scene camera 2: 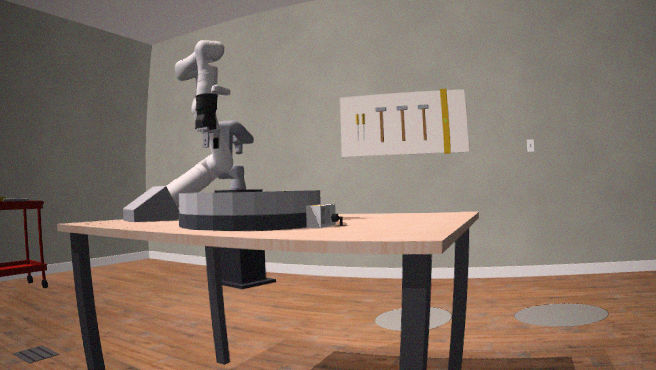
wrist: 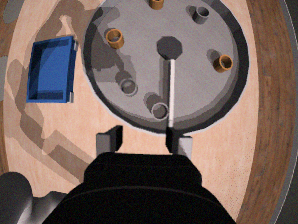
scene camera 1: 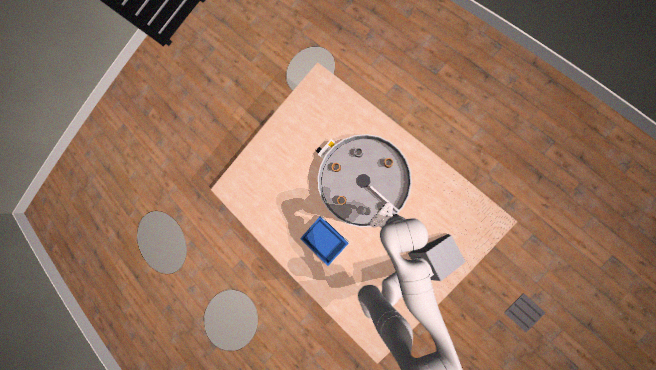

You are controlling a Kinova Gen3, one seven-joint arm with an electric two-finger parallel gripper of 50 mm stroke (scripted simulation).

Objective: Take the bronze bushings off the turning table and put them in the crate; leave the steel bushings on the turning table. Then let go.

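Looking at scene camera 2, I see my gripper [scene camera 2: 211, 147]. Scene camera 1 gives me a blue crate [scene camera 1: 321, 237]. In the wrist view I find both my gripper [wrist: 144, 135] and the crate [wrist: 46, 80].
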